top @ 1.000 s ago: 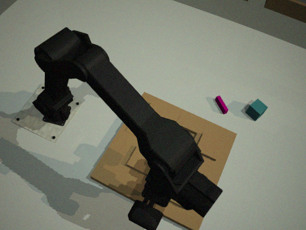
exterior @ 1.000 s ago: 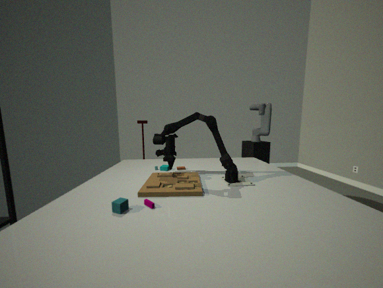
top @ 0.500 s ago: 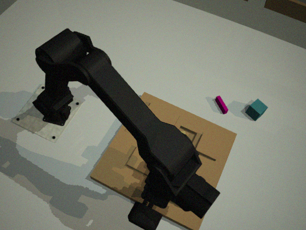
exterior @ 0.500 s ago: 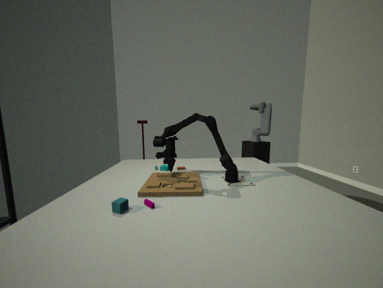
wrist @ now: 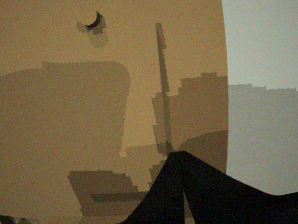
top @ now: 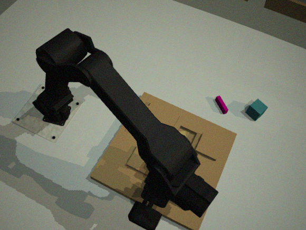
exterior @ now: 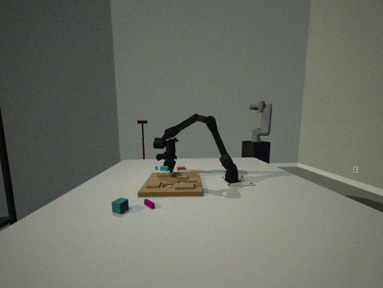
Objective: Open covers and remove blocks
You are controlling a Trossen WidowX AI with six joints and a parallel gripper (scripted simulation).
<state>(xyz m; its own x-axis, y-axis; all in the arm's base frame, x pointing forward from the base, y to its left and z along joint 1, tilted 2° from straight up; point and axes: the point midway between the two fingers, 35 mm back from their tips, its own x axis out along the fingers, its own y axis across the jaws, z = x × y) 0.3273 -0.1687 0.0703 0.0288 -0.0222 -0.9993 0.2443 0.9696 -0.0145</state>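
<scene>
My gripper tip is 1 cm short of the tan puzzle board, 12 cm to the right of it and 1 cm above it. Round my gripper tip: orange block: 10 cm behind, 16 cm to the right, 2 cm below; then teal block: 2 cm ahead, 19 cm to the right, 1 cm below; then small teal piece: 8 cm ahead, 20 cm to the right, 1 cm below.
</scene>
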